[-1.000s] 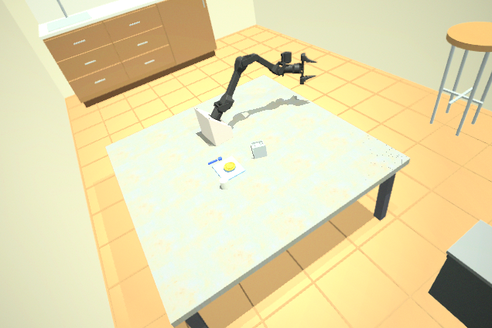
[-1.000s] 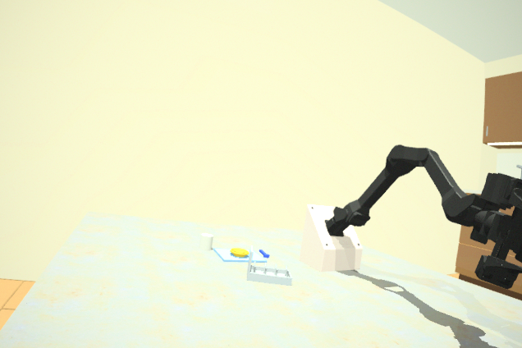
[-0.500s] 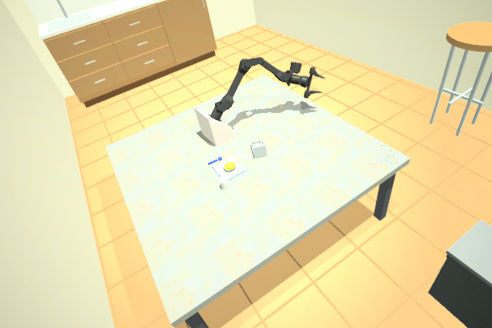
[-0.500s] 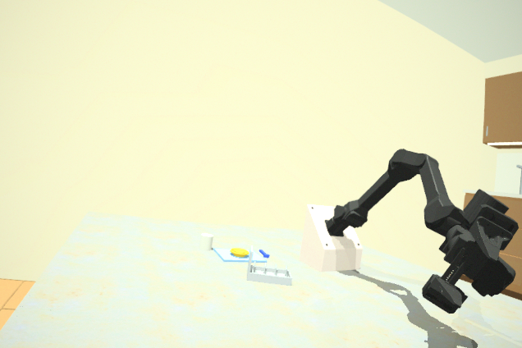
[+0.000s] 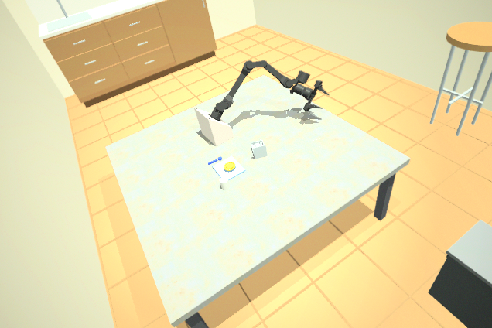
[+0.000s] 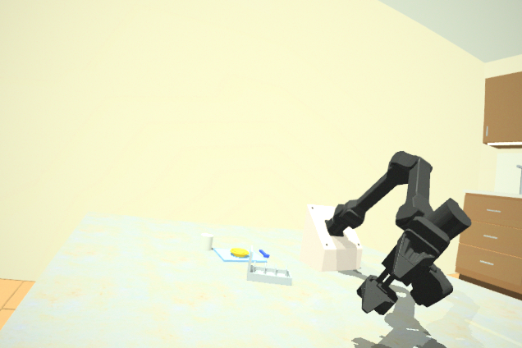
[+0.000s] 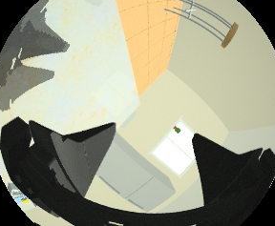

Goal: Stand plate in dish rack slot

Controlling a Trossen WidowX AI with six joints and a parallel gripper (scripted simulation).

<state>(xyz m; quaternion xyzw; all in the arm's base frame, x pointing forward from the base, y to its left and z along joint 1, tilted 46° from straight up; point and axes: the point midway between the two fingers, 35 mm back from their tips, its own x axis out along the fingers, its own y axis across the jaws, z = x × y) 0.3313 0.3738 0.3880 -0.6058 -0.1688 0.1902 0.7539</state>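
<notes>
The plate is 60 mm behind my gripper tip, 650 mm to the right of it and 130 mm below it. From my gripper tip the other things lie so: grey dish rack (70 mm behind, 450 mm to the right, 120 mm below); then light blue mat (60 mm behind, 660 mm to the right, 140 mm below); then blue utensil (170 mm behind, 680 mm to the right, 140 mm below).
</notes>
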